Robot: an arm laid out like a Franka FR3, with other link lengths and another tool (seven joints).
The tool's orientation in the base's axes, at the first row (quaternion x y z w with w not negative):
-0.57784 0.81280 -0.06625 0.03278
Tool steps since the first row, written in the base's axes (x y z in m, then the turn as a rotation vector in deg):
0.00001 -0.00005 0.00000 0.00 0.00 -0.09
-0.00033 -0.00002 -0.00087 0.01 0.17 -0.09
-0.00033 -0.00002 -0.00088 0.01 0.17 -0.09
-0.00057 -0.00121 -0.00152 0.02 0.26 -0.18
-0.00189 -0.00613 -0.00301 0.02 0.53 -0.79
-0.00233 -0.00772 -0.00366 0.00 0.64 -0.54
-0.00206 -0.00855 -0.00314 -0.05 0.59 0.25
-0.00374 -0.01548 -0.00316 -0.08 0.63 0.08
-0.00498 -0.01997 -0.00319 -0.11 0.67 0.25
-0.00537 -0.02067 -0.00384 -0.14 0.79 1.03
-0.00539 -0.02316 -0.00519 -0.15 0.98 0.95
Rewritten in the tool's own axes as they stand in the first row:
0.00004 -0.00003 0.00000 0.00 0.01 0.09
0.00011 0.00043 0.00082 -0.17 0.06 0.08
0.00011 0.00043 0.00083 -0.17 0.06 0.08
0.00129 0.00036 0.00151 -0.26 0.09 0.16
0.00634 0.00022 0.00316 -0.53 0.27 0.75
0.00797 0.00021 0.00386 -0.62 0.29 0.49
0.00868 -0.00038 0.00344 -0.53 0.20 -0.29
0.01577 -0.00105 0.00372 -0.57 0.27 -0.13
0.02041 -0.00134 0.00390 -0.59 0.28 -0.31
0.02119 -0.00111 0.00454 -0.68 0.24 -1.09
0.02351 -0.00170 0.00605 -0.85 0.32 -1.03

